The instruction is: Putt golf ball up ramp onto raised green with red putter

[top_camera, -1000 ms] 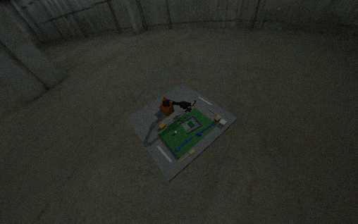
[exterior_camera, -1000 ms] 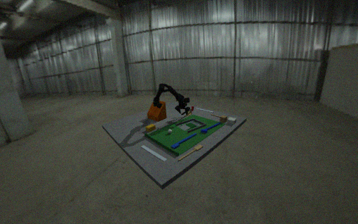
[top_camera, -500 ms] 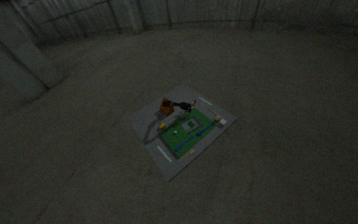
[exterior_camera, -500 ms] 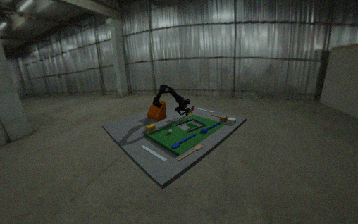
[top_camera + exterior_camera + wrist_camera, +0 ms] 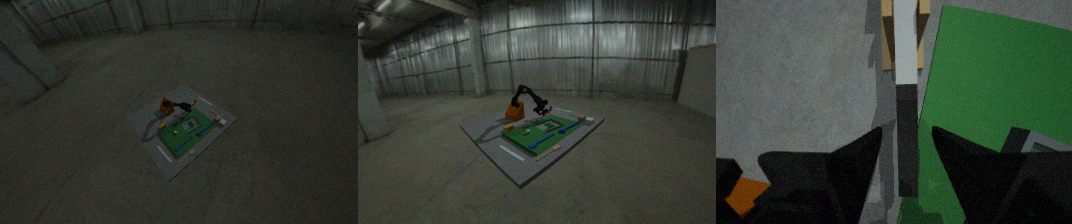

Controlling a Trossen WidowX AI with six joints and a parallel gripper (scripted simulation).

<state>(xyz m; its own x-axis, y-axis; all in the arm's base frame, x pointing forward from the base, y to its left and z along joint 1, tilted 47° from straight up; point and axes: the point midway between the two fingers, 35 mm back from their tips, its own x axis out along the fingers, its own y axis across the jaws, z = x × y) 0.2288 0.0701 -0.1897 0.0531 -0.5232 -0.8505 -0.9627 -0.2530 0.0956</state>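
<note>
My gripper tip is now 3 cm past the yellow block, 46 cm to the left of it and 1 cm above it. From my gripper tip the other things lie so: green mat 27 cm ahead, 20 cm to the right, 3 cm below; then white golf ball 19 cm ahead, 37 cm to the right.
</note>
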